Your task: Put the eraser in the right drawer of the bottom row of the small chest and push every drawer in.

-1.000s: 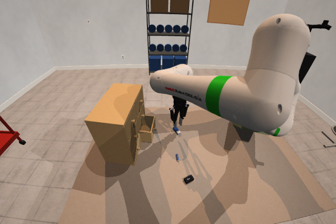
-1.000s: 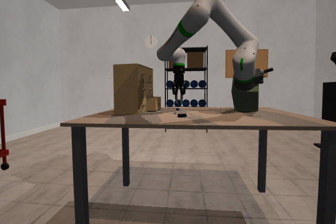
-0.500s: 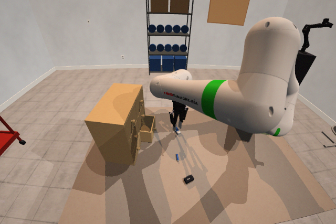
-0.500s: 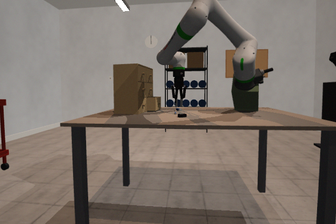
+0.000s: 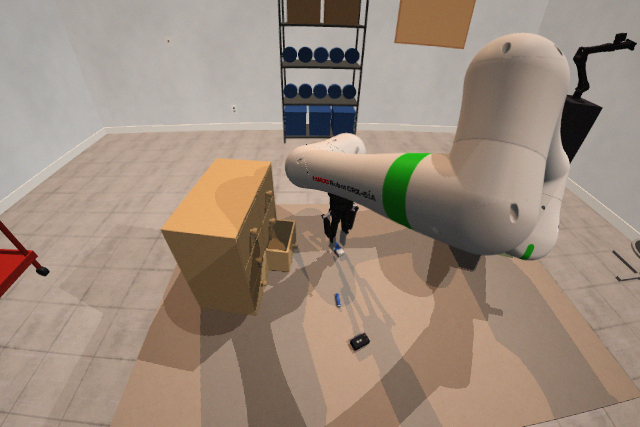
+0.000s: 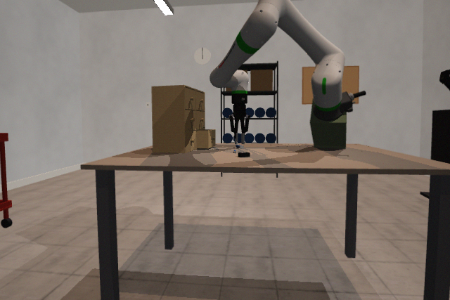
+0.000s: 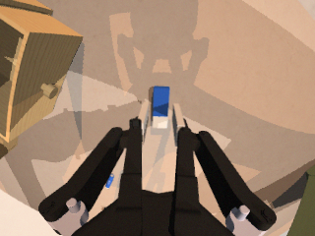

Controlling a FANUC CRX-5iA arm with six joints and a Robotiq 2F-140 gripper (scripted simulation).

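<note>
Now: hand 5 cm above the eraser. From my hand the other things lie so: black block (33 cm to the left, 9 cm behind, 4 cm below).
</note>
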